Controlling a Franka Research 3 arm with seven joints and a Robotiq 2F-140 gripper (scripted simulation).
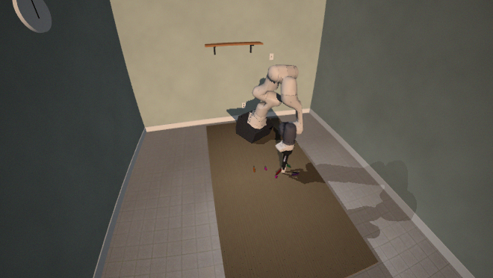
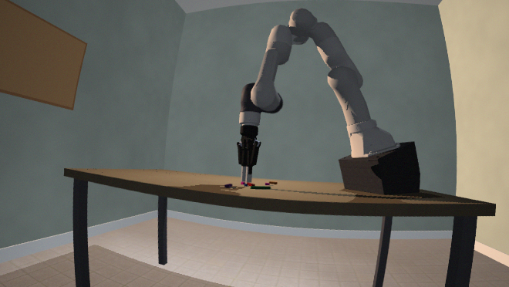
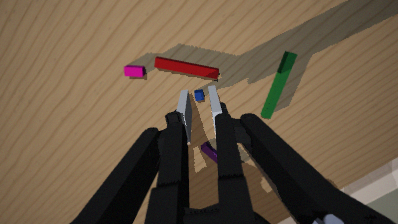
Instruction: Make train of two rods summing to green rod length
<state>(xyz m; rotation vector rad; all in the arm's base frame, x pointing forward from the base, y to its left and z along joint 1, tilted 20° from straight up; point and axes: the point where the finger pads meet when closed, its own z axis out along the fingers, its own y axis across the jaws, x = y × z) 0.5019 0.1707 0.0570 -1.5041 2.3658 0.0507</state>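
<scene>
Right now my hand is 50 mm above the blue rod. From my hand the other things lie so: purple rod (90 mm to the left, 50 mm below, 30 mm ahead); red rod (50 mm below, 40 mm to the right, 10 mm behind); green rod (80 mm behind, 50 mm below, 40 mm to the left).
</scene>
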